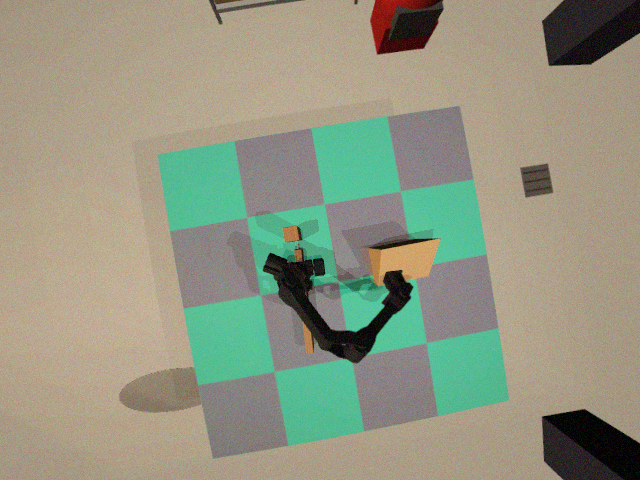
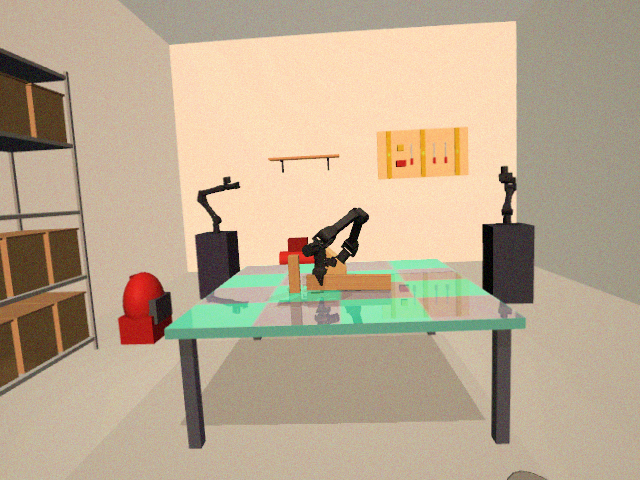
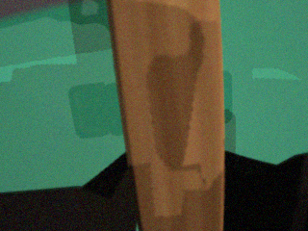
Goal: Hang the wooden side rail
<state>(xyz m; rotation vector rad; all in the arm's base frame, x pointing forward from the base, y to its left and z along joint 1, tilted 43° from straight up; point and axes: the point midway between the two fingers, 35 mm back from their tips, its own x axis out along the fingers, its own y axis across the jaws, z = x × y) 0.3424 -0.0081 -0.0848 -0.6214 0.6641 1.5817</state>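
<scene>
The headboard post lies 1 cm ahead of my gripper tip, 13 cm to the right of it and 6 cm above it.
</scene>
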